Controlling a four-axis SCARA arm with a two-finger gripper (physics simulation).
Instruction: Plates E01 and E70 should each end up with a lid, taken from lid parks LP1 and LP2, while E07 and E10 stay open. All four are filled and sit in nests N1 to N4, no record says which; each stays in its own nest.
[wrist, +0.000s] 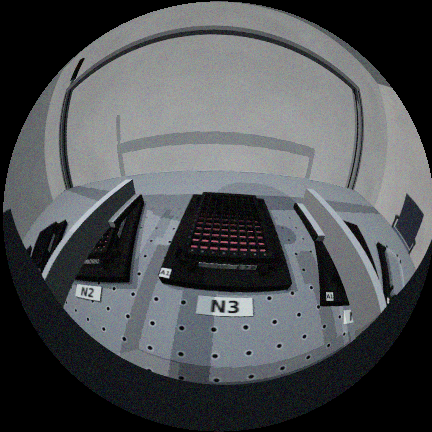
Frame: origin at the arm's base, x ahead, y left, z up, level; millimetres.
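Where they show: gripper, between the fingertips: (216, 189).
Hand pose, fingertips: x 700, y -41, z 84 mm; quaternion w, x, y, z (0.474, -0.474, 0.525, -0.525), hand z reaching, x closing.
Each offset is from my fingertips to the top centre of the thing. "spot": to the spot under its first point. Level surfaces: height alone.
My gripper (216, 189) is open and empty, one finger on each side of the view. Between and beyond the fingers, a dark plate @(dy -17, dx +29, dz -46 mm) (227, 235) with rows of red-filled wells sits in the black nest N3 @(spot: dy +35, dx -41, dz -60 mm) (175, 274). The strip on its front wall is too blurred to read. Another dark plate @(dy +165, dx +13, dz -46 mm) (102, 247) shows partly in nest N2 @(dy +165, dx +13, dz -50 mm) (107, 276), behind the left finger. The black nest @(dy -186, dx -37, dz -50 mm) (332, 282) at the right, with an A1 tag, is partly hidden by the right finger; its name label is cut off. Plate names cannot be read, and no lid park can be made out.
A dark object @(dy +332, dx -65, dz -46 mm) (47, 242) stands at the far left, outside the left finger. Other dark objects @(spot: dy -284, dx -103, dz -62 mm) (384, 267) stand outside the right finger. The N3 label @(spot: dy -7, dx -67, dz -70 mm) (225, 306) and N2 label @(spot: dy +137, dx -81, dz -70 mm) (88, 292) lie on the perforated deck @(dz -72 mm) (230, 340). A dark blue panel (409, 220) stands at far right.
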